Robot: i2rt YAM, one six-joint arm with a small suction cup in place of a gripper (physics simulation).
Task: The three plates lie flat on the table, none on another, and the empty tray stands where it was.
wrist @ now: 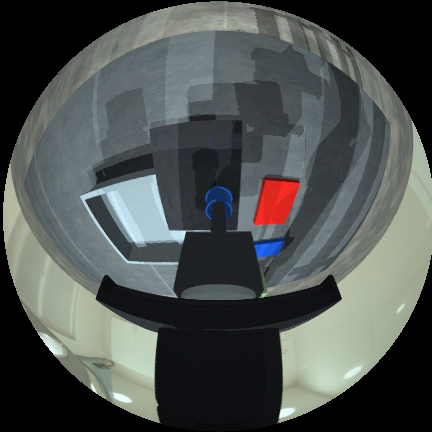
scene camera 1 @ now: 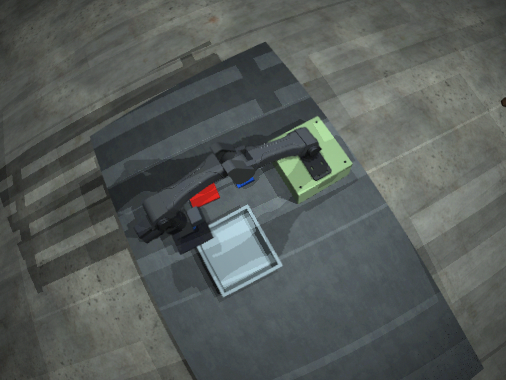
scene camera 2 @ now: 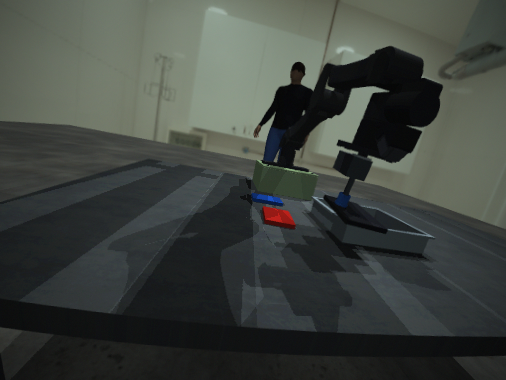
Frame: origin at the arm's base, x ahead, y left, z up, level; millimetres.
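Where they show: hand, tool point: (wrist: 218,192) (scene camera 2: 339,208); arm's base, link origin: (scene camera 1: 308,153) (scene camera 2: 284,166).
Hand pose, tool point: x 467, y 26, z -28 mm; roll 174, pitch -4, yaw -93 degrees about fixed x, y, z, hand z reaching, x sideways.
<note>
Things, the pixels of their top centre, and the offset from my tool point.
- black plate, top centre: (wrist: 196,188) (scene camera 2: 354,205) (scene camera 1: 189,233) 22 mm left, 19 mm ahead, 18 mm up
- pale grey tray, top centre: (wrist: 146,234) (scene camera 2: 365,214) (scene camera 1: 235,250) 137 mm left, 90 mm back, 25 mm down
- red plate, top centre: (wrist: 276,204) (scene camera 2: 278,214) (scene camera 1: 202,193) 115 mm right, 77 mm back, 64 mm down
- blue plate, top centre: (wrist: 265,250) (scene camera 2: 267,197) (scene camera 1: 240,172) 121 mm right, 235 mm back, 64 mm down
My gripper, a blue suction cup (scene camera 1: 194,228) (scene camera 2: 342,200) (wrist: 219,197), is shut on a black plate (scene camera 1: 201,240) (scene camera 2: 366,218) (wrist: 170,190) and holds it in the air. The plate overlaps one side of the pale grey tray (scene camera 1: 252,280) (scene camera 2: 390,243) (wrist: 155,253) and hangs partly outside it. The part of the tray's inside that shows is bare; the plate hides the rest. A red plate (scene camera 1: 205,195) (scene camera 2: 278,218) (wrist: 277,201) lies flat on the table. A blue plate (scene camera 1: 245,182) (scene camera 2: 267,200) (wrist: 269,248) lies flat nearby, apart from the red one; the arm partly covers it in scene camera 1.
A green box (scene camera 1: 337,150) (scene camera 2: 285,183) carries the arm's base and stands beyond the blue plate. The arm reaches over the table near the red and blue plates. A person (scene camera 2: 290,107) stands behind the green box in scene camera 2. Dark shadows cross the table.
</note>
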